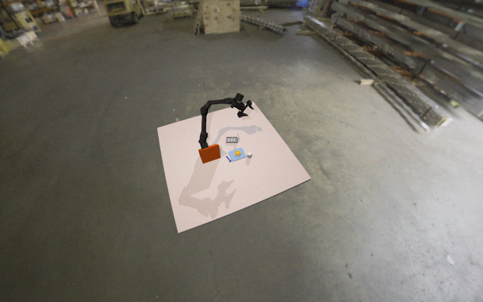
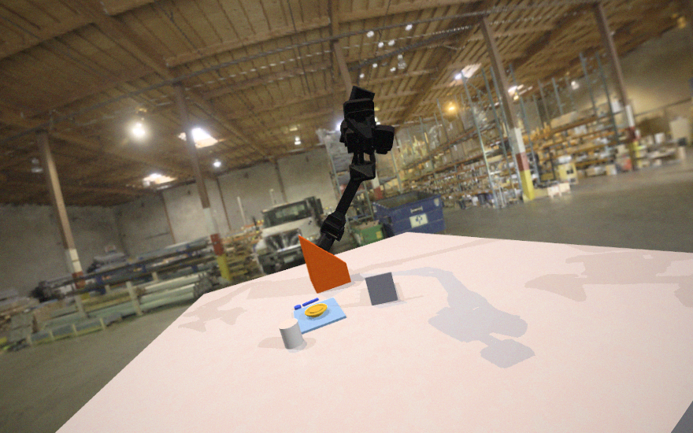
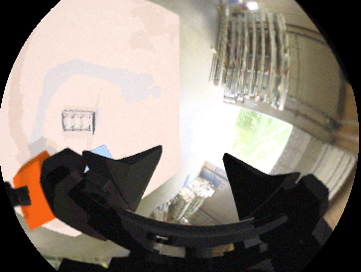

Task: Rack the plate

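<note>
Right now the yellow plate is 180 mm behind my gripper tip, 200 mm to the right of it and 340 mm below it. Also, from my gripper tip: light blue pad (190 mm behind, 200 mm to the right, 350 mm below); then white cup (80 mm behind, 260 mm to the right, 330 mm below); then grey dish rack (200 mm behind, 330 mm below).
</note>
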